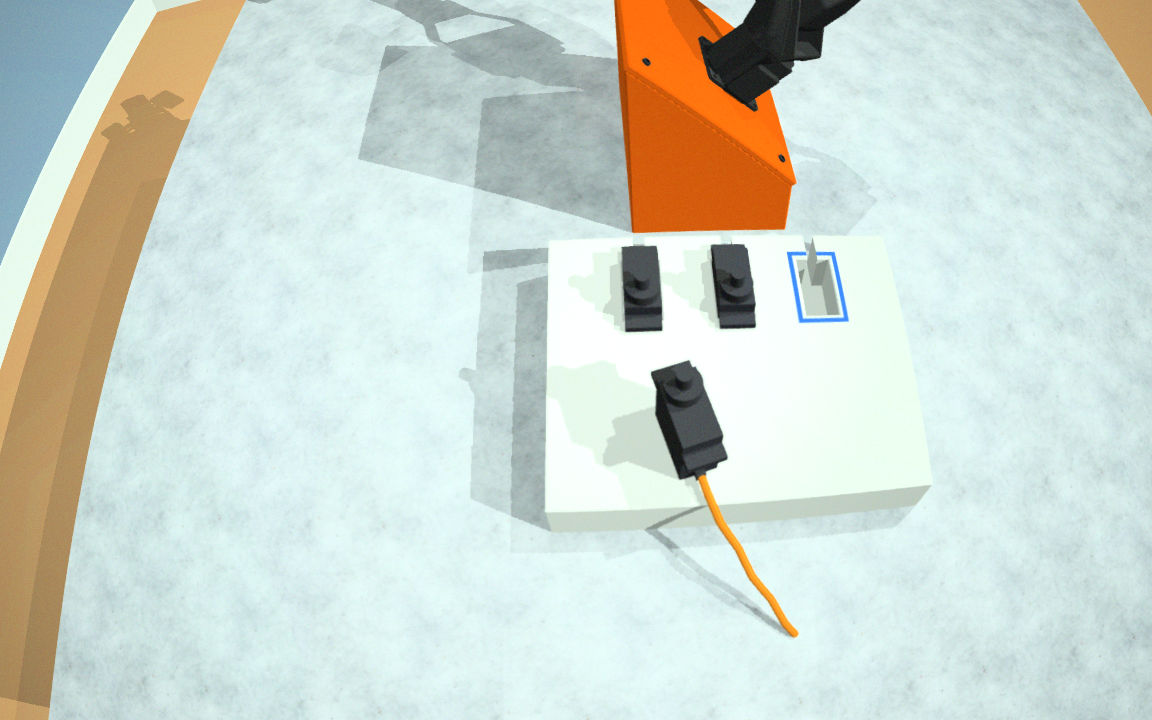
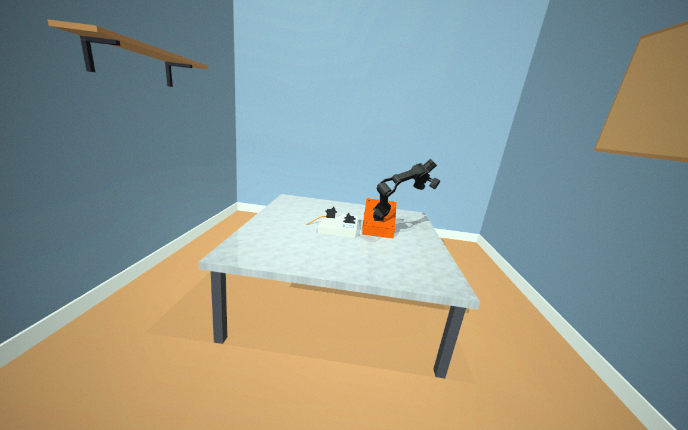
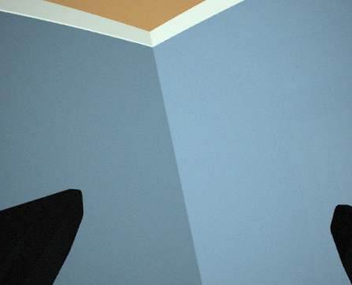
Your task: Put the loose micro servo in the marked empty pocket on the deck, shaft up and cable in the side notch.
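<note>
The white deck is 59 cm ahead of my gripper tip, 36 cm below it and 5 cm to the left of it.
</note>
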